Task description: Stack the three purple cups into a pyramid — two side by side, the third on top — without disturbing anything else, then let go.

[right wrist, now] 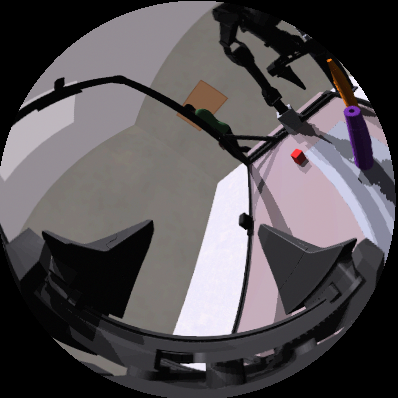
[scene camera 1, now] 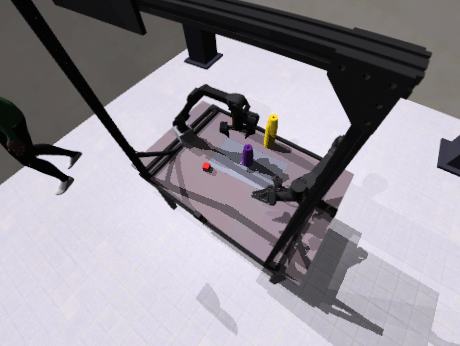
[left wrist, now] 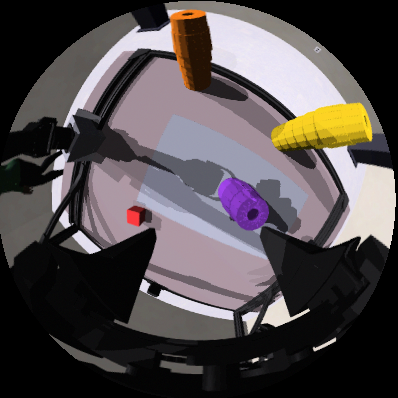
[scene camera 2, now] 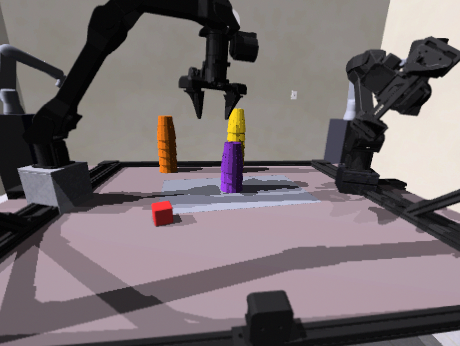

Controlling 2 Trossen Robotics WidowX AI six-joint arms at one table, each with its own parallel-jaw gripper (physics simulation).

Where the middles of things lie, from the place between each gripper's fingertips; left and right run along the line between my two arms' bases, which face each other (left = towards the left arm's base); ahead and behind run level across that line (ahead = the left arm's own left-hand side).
Now: left hand 22 cm above the pale blue mat (scene camera 2: 188, 195), 7 cm to the left of it and 1 cm short of it.
My right gripper is now 290 mm short of the pale blue mat, 180 mm to the right of it and 280 mm above it.
